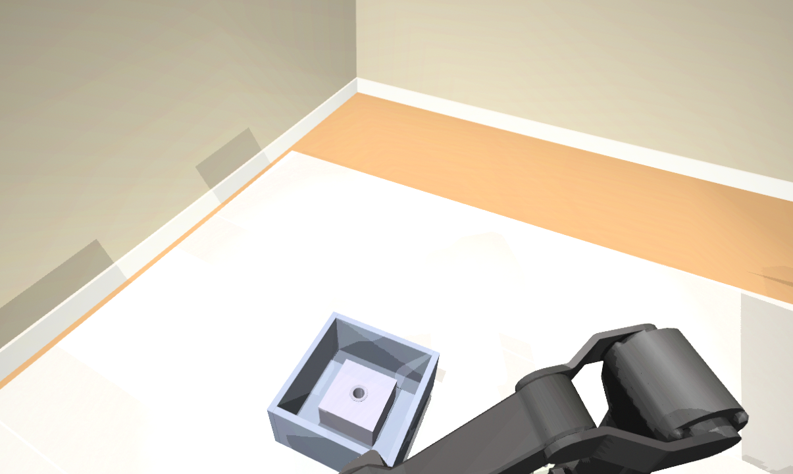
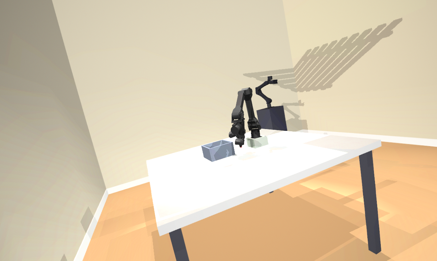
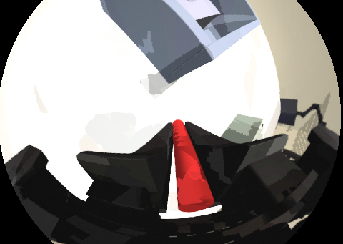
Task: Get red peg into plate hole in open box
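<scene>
The pale plate is 11 cm ahead of my gripper tip, 15 cm to the right of it and 1 cm below it. Round my gripper tip: grey-blue box (11 cm ahead, 15 cm to the right, 3 cm below); red peg (1 cm to the left, 3 cm above).
</scene>
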